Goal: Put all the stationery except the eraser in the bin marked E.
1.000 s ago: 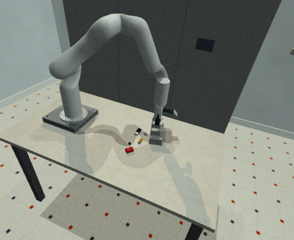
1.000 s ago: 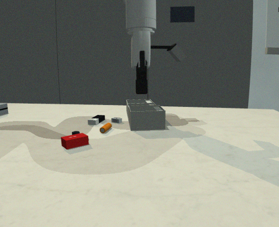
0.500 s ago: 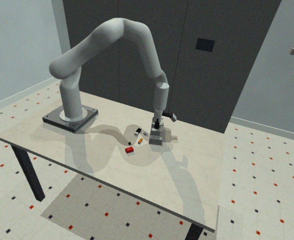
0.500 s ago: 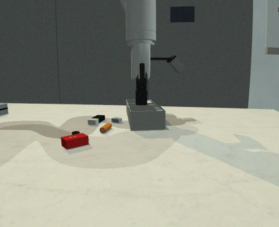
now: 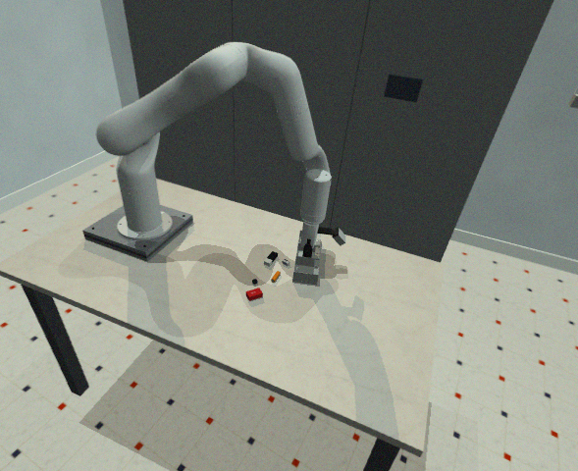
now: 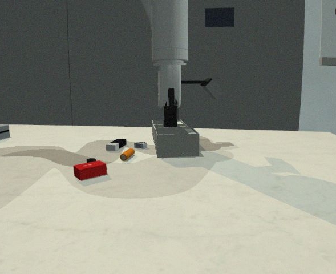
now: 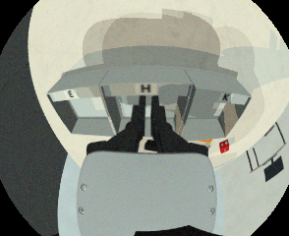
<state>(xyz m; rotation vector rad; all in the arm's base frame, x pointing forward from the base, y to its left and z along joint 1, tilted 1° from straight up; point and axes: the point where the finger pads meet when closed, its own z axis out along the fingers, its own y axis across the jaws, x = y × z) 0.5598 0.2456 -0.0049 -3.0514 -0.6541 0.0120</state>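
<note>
Now: the bin block 10 mm below my hand. The rest, counted from my hand: black-and-white block (100 mm behind, 90 mm to the right, 30 mm below); then grey block (50 mm behind, 60 mm to the right, 30 mm below); then orange cylinder (40 mm behind, 150 mm to the right, 30 mm below).
</note>
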